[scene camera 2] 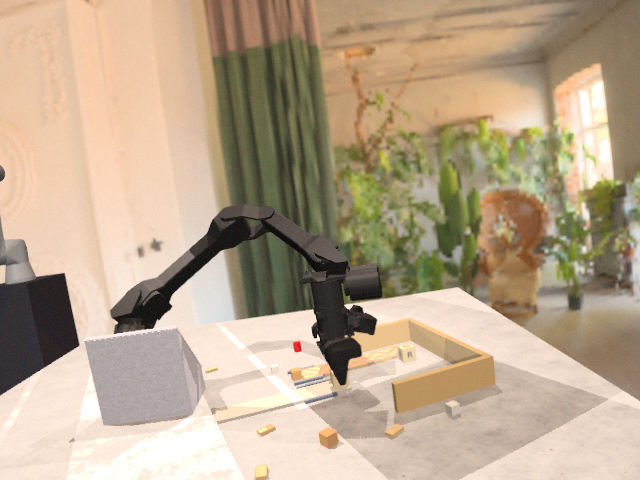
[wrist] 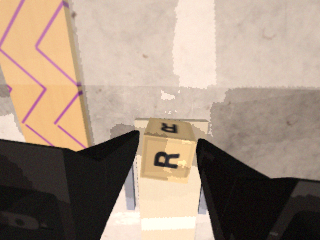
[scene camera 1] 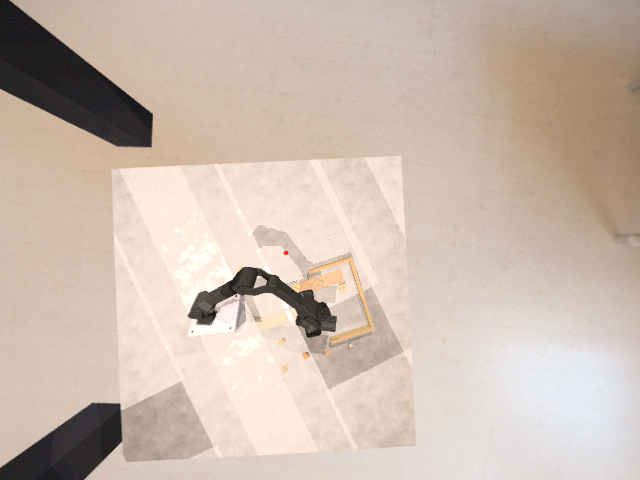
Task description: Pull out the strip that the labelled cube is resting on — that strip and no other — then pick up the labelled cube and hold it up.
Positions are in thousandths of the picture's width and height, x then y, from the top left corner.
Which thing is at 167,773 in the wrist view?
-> My gripper.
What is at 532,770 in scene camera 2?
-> My gripper.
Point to a pale plain strip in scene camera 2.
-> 427,839
